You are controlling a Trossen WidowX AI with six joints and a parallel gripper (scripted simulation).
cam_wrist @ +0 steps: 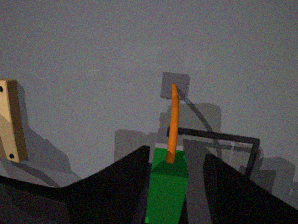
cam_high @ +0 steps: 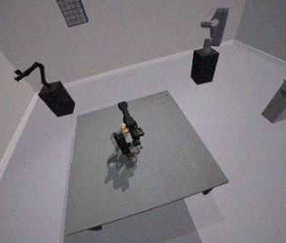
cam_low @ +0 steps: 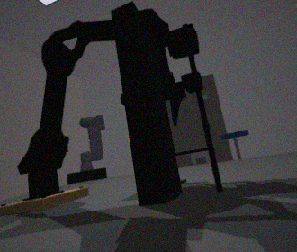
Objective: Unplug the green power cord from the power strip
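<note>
The green plug is 1 cm ahead of my gripper tip, 6 cm to the right of it and 1 cm below it.
</note>
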